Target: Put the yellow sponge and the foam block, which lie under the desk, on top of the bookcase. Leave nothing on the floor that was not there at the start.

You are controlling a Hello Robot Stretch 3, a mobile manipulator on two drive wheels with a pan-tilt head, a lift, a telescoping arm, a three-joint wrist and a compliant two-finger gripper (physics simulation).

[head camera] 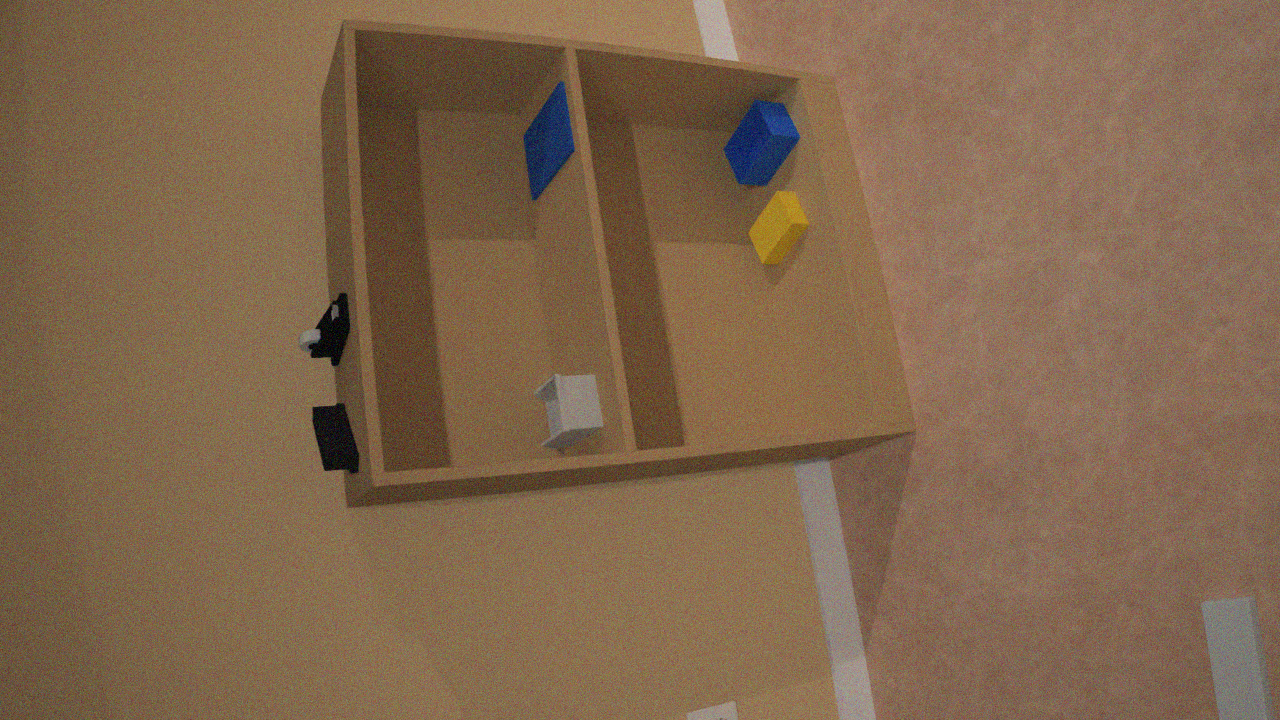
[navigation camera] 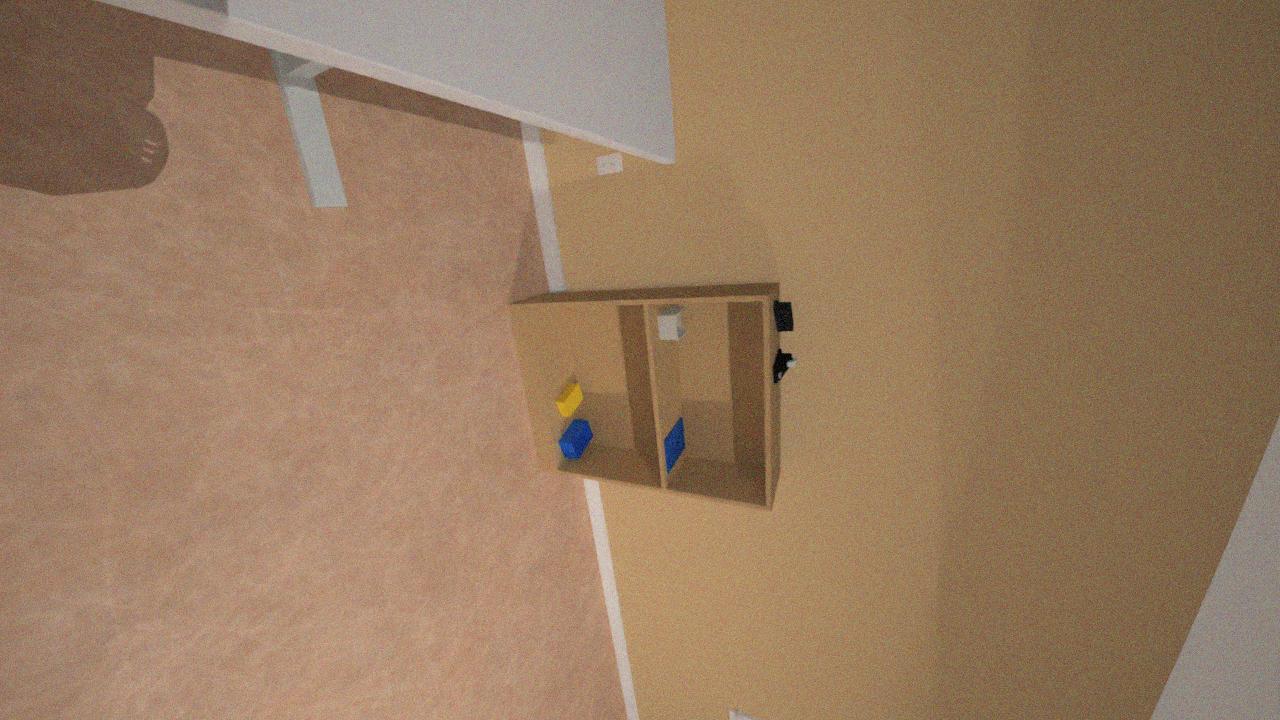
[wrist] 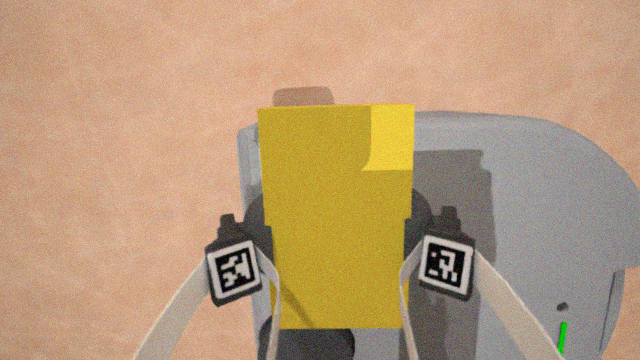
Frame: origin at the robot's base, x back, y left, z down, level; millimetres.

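Where they show: gripper, fingertip midpoint: (wrist: 336, 217).
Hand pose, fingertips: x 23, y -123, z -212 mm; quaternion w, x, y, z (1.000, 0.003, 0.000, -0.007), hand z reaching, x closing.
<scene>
Each offset is from my fingertips to the centre of the thing. Level surfaces: height alone.
My gripper (wrist: 336, 217) is shut on the yellow sponge {dx +0, dy -9, dz -14 mm} (wrist: 337, 190), with a finger pad on each long side. In the wrist view they hang above the grey robot base and the floor. The gripper does not show in the head or navigation view. The bookcase (head camera: 586, 179) (navigation camera: 653, 394) stands against the wall and looks sideways in both views. Its top board, at the left in the head view, bears a black tape dispenser {dx -1617, dy +51, dz -882 mm} (head camera: 334, 331) (navigation camera: 781, 365) and a black box {dx -1582, dy +227, dz -875 mm} (head camera: 335, 437) (navigation camera: 784, 316). The second loose block does not show. The desk {dz -738 mm} (navigation camera: 447, 53) is at the navigation view's top.
The bookcase holds a blue block {dx -1700, dy -342, dz +75 mm} (head camera: 760, 143) and a yellow block {dx -1676, dy -149, dz +90 mm} (head camera: 778, 227) on its lowest level, and a flat blue thing {dx -1686, dy -303, dz -436 mm} (head camera: 549, 141) and a white holder {dx -1579, dy +211, dz -467 mm} (head camera: 572, 410) on the shelf above. A desk foot (navigation camera: 313, 143) (head camera: 1237, 658) lies on the floor. The robot base (wrist: 545, 200) is below the gripper.
</scene>
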